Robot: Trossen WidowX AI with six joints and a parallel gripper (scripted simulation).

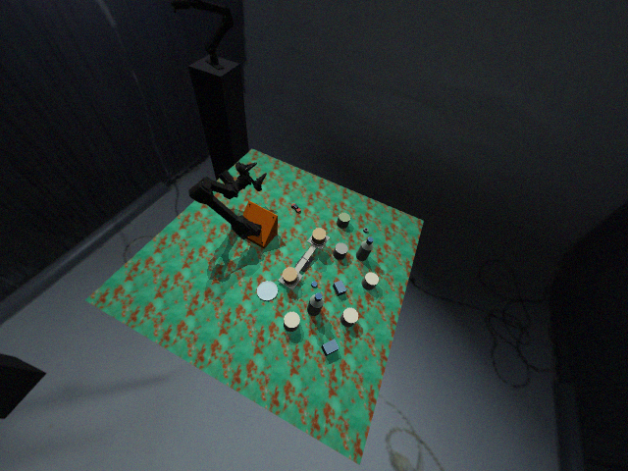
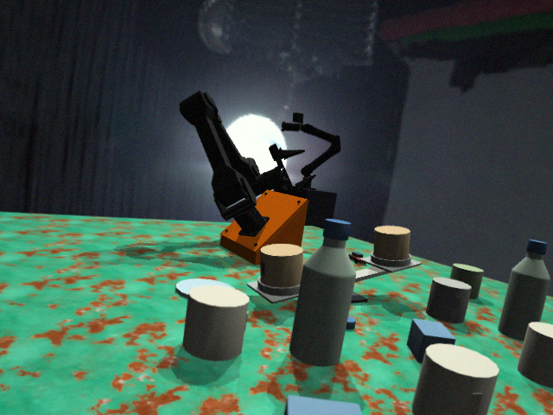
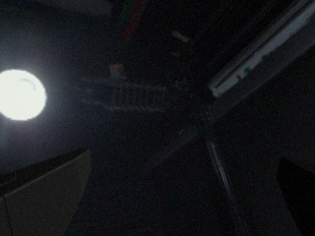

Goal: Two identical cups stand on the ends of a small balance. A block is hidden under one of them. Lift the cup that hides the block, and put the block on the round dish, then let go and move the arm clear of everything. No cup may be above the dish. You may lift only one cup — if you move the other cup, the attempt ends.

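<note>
Right now my gripper tip is 420 mm to the left of the small grey block, 370 mm short of it and 220 mm above it. From my gripper tip the other things lie so: round pale dish 520 mm to the right, 290 mm ahead, 250 mm below; then small blue disc 490 mm ahead, 390 mm to the right, 250 mm below; then tiny red toy car 240 mm below, 210 mm ahead, 30 mm to the left.
</note>
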